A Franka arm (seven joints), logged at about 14 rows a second.
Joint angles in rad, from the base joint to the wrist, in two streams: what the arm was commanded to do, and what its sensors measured. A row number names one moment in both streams.
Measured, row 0:
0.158 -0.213 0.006 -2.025 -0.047 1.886 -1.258
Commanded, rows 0 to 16:
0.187 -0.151 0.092 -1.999 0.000 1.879 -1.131
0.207 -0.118 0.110 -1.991 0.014 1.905 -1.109
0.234 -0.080 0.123 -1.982 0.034 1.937 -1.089
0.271 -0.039 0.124 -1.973 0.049 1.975 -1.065
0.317 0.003 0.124 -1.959 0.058 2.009 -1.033
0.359 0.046 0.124 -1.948 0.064 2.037 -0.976
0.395 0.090 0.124 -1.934 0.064 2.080 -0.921
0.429 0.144 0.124 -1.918 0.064 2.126 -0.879
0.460 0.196 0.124 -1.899 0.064 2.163 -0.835
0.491 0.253 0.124 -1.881 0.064 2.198 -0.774
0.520 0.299 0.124 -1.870 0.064 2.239 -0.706
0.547 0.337 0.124 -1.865 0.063 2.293 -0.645
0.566 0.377 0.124 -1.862 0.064 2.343 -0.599
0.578 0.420 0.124 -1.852 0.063 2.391 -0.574
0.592 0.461 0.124 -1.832 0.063 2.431 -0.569
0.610 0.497 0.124 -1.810 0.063 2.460 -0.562
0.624 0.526 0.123 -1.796 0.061 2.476 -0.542
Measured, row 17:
0.599 0.449 0.130 -1.876 0.051 2.453 -0.575
